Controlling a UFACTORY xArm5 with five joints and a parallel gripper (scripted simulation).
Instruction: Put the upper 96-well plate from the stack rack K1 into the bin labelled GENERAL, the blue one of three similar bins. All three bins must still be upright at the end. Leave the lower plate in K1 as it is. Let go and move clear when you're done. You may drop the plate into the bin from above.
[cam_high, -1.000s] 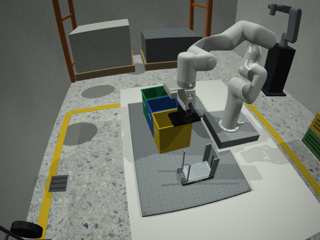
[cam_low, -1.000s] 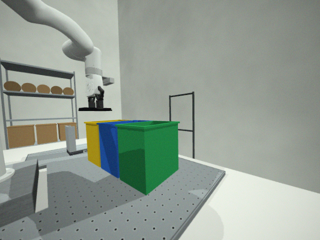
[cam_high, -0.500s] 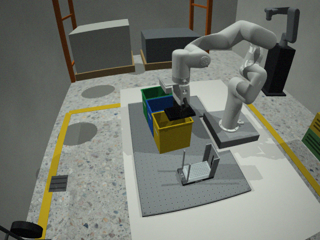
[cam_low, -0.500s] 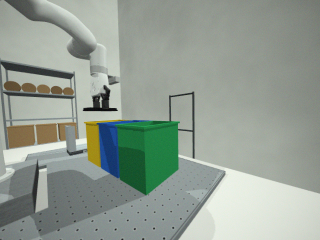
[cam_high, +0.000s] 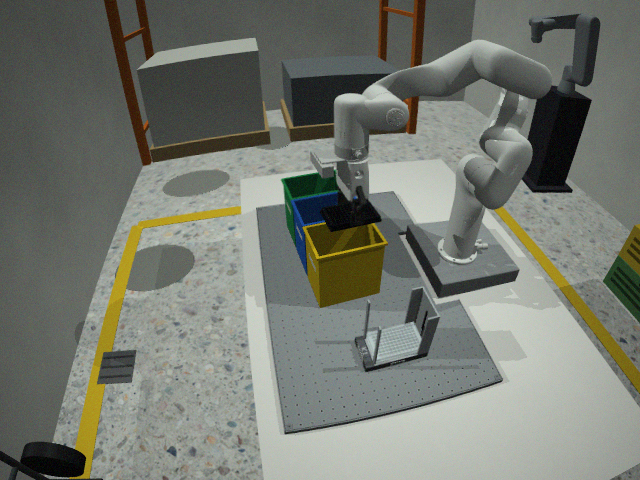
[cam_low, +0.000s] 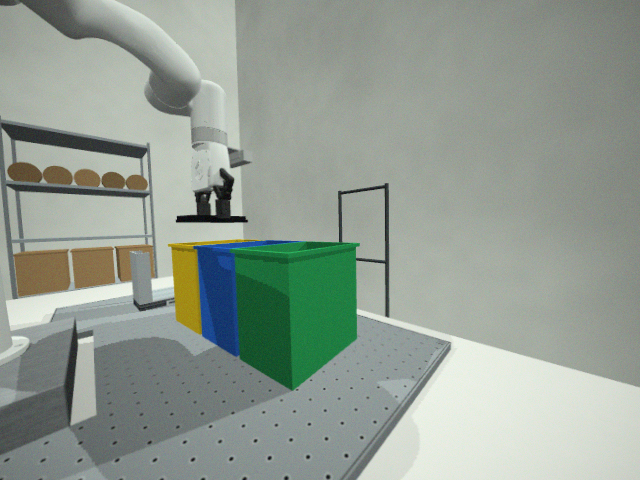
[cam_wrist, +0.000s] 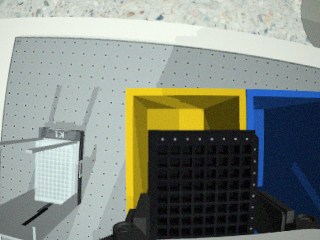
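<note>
My gripper is now 50 mm short of the blue bin, 120 mm to the left of it and 160 mm above it. From my hand the other things lie so: green bin 80 mm ahead, 240 mm to the right, 160 mm below; yellow bin 10 mm ahead, 10 mm to the left, 160 mm below; black 96-well plate 10 mm below.
</note>
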